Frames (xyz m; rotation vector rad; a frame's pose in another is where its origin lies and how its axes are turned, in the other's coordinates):
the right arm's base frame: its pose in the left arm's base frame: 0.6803 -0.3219 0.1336 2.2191 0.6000 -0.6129
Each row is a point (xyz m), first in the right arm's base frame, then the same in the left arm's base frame.
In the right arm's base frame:
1: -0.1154 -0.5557 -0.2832
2: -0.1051 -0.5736 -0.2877
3: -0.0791 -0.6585 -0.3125
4: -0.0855 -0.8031 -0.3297
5: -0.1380 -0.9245 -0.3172
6: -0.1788 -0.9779 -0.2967
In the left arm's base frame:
1: 0.3345 0.2070 0.0781
2: 0.3332 0.2237 0.0652
3: 0.3098 0.3004 0.0198
4: 0.2246 0.4007 -0.0429
5: 0.1100 0.4538 -0.0843
6: 0.0423 0.4618 -0.1012

